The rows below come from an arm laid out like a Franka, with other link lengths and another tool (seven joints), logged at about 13 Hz.
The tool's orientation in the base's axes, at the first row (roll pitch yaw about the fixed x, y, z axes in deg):
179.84 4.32 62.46
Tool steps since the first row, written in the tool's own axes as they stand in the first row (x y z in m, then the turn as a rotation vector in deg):
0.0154 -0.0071 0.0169 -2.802 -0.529 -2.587
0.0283 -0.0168 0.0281 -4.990 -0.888 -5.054
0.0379 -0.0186 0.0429 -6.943 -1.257 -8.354
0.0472 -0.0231 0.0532 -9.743 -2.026 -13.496
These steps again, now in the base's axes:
0.0003 0.0157 -0.0180 -1.677 -2.057 2.789
-0.0028 0.0309 -0.0302 -2.925 -3.658 5.413
-0.0004 0.0392 -0.0457 -4.046 -4.989 8.850
-0.0004 0.0488 -0.0567 -5.852 -6.759 14.186

